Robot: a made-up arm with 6 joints. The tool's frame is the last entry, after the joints.
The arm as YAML. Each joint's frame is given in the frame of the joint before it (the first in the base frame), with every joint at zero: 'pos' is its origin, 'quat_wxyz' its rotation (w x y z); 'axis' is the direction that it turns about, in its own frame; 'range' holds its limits. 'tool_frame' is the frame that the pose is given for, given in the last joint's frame.
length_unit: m
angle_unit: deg
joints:
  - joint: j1
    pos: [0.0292, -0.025, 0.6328]
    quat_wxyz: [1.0, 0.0, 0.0, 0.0]
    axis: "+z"
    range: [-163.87, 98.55]
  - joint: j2
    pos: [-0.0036, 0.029, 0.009]
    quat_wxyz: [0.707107, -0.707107, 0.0, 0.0]
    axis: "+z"
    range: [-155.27, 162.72]
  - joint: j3
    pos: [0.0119, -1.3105, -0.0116]
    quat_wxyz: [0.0, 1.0, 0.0, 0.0]
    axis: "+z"
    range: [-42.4, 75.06]
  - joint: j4
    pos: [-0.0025, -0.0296, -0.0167]
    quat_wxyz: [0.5, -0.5, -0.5, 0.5]
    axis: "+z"
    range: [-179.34, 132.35]
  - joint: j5
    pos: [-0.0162, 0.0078, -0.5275]
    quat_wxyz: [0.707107, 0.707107, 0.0, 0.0]
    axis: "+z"
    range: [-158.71, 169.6]
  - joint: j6
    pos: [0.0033, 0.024, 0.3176]
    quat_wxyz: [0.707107, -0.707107, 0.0, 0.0]
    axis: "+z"
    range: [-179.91, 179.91]
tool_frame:
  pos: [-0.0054, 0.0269, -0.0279]
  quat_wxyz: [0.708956, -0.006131, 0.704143, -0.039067]
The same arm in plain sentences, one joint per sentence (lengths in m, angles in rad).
The arm has six revolute joints in a row. What follows holds with every joint at zero, and every direction is one of the base frame's.
Joint 1 lies 0.0292 m along +x and 0.0250 m along -y and 0.6328 m along +z from the base frame's origin and rotates about +z, from -2.8601 to 1.7200 rad.
Joint 2 lies 0.0036 m along -x and 0.0290 m along +y and 0.0090 m along +z from joint 1 and rotates about +y, from -2.7100 to 2.8400 rad.
Joint 3 lies 0.0119 m along +x and 0.0116 m along -y and 1.3105 m along +z from joint 2 and rotates about -y, from -0.7400 to 1.3100 rad.
Joint 4 lies 0.0025 m along -x and 0.0167 m along +y and 0.0296 m along -z from joint 3 and rotates about -x, from -3.1301 to 2.3099 rad.
Joint 5 lies 0.5275 m along +x and 0.0078 m along +y and 0.0162 m along -z from joint 4 and rotates about -y, from -2.7700 to 2.9601 rad.
Joint 6 lies 0.0240 m along -x and 0.3176 m along -y and 0.0033 m along +z from joint 5 and rotates about -x, from -3.1400 to 3.1400 rad.
The tool frame, which is the frame that the pose is given for, lies 0.0279 m along +x and 0.0269 m along +y and 0.0054 m along -z from joint 6; its axes are the base frame's turned by roll 0.0468, pitch -0.0053 and yaw -0.0641 rad (as in URDF: about the fixed x, then y, then z).

